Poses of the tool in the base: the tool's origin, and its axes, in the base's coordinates. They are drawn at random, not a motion.
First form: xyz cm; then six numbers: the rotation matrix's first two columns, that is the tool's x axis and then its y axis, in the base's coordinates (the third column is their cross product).
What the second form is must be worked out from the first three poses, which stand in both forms.
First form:
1: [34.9, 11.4, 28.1, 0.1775, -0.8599, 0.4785, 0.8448, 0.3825, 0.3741]
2: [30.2, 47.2, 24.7, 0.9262, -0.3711, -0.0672, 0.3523, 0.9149, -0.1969]
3: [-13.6, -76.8, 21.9, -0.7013, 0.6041, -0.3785, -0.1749, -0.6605, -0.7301]
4: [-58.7, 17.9, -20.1, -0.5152, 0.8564, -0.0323, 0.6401, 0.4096, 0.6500]
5: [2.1, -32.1, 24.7, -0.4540, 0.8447, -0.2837, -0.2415, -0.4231, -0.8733]
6: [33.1, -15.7, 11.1, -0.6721, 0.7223, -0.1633, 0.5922, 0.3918, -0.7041]
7: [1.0, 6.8, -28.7, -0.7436, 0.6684, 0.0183, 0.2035, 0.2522, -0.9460]
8: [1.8, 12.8, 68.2, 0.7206, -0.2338, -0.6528, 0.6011, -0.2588, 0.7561]
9: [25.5, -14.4, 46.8, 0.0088, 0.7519, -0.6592, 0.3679, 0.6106, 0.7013]
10: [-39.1, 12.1, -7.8, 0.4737, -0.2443, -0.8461, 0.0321, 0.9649, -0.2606]
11: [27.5, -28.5, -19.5, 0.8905, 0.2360, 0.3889, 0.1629, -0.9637, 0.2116]
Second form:
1: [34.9, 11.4, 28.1, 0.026, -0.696, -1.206]
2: [30.2, 47.2, 24.7, -0.183, 0.104, -0.373]
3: [-13.6, -76.8, 21.9, -0.861, -0.946, 2.358]
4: [-58.7, 17.9, -20.1, 1.288, 2.310, 0.830]
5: [2.1, -32.1, 24.7, -0.976, -1.027, 1.943]
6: [33.1, -15.7, 11.1, -1.181, -2.475, 1.145]
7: [1.0, 6.8, -28.7, -0.794, -2.111, 1.498]
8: [1.8, 12.8, 68.2, 1.653, 0.300, -0.815]
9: [25.5, -14.4, 46.8, 0.956, 1.599, 0.386]
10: [-39.1, 12.1, -7.8, -0.220, 1.066, -0.171]
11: [27.5, -28.5, -19.5, 2.885, 0.307, 0.626]
